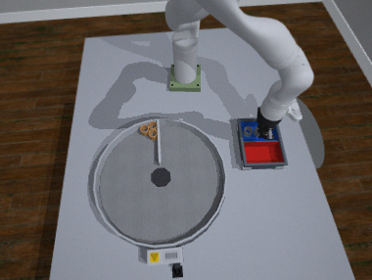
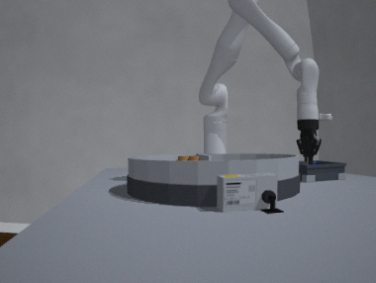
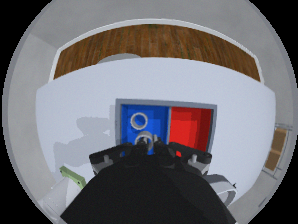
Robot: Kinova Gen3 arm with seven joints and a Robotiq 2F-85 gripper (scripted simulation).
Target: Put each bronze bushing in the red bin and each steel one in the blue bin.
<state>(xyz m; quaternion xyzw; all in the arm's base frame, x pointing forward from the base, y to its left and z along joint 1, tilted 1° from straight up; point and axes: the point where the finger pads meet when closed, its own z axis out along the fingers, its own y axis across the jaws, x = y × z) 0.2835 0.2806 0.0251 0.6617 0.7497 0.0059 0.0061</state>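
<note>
Right now the bin is 3 cm ahead of my hand and 2 cm below it. The rest, counted from my hand: round grey turntable: 18 cm ahead, 34 cm to the right.
</note>
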